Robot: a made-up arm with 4 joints. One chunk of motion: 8 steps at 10 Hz.
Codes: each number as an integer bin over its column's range. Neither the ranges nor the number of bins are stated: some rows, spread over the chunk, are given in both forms.
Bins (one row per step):
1: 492 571 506 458 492 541
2: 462 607 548 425 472 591
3: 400 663 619 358 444 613
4: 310 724 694 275 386 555
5: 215 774 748 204 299 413
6: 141 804 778 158 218 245
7: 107 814 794 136 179 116
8: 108 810 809 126 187 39
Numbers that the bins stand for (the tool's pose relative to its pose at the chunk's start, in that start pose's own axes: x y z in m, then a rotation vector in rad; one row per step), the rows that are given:
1: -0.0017 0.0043 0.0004 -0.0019 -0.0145 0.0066
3: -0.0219 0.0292 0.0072 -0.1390 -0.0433 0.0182
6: -0.0789 0.0673 0.0167 -0.4133 -0.1791 -0.0408
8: -0.0862 0.0689 0.0186 -0.4572 -0.1977 -0.0738
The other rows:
2: -0.0083 0.0141 0.0029 -0.0472 -0.0265 0.0147
4: -0.0417 0.0457 0.0117 -0.2529 -0.0782 0.0089
5: -0.0627 0.0592 0.0149 -0.3502 -0.1304 -0.0139
7: -0.0864 0.0700 0.0177 -0.4435 -0.2025 -0.0614

